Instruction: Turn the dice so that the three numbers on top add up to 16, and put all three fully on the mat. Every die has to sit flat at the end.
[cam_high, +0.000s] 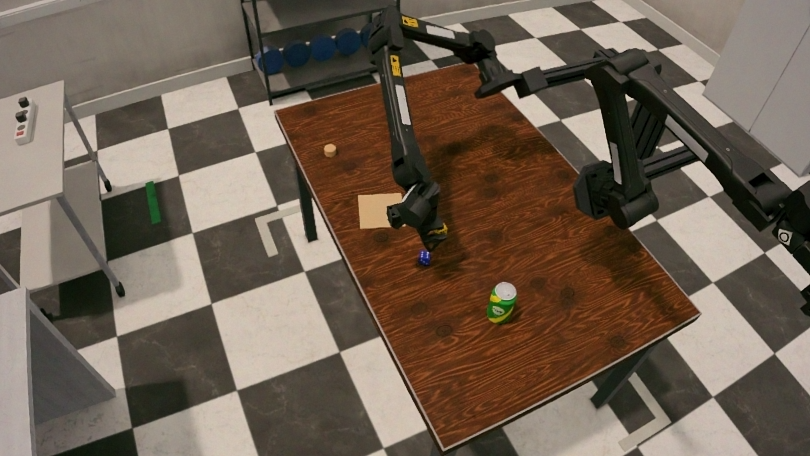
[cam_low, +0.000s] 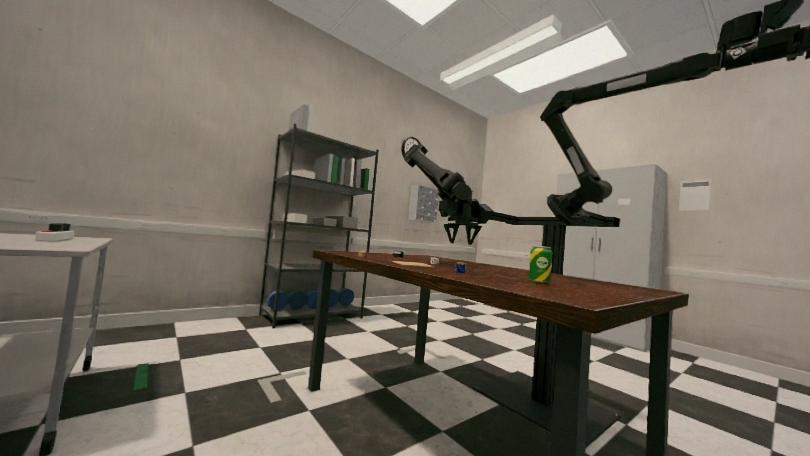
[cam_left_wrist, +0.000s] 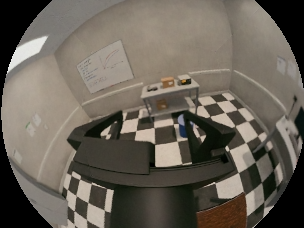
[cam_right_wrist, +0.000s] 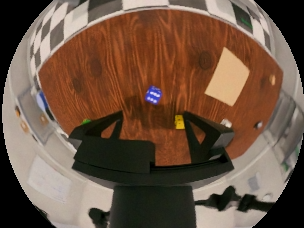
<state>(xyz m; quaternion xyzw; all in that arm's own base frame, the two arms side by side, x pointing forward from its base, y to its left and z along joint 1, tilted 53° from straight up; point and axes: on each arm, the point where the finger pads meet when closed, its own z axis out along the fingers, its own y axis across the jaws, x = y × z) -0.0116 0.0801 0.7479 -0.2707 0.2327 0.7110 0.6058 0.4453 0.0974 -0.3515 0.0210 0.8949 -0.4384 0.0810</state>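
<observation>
Now: right hand 10 cm above the blue die and 1 cm past it. From my right hand the other things lie so: yellow die 10 cm below, 10 cm behind, 7 cm to the right; tan mat 23 cm to the right, 11 cm below, 3 cm ahead; white die 26 cm to the right, 14 cm behind, 10 cm below.
</observation>
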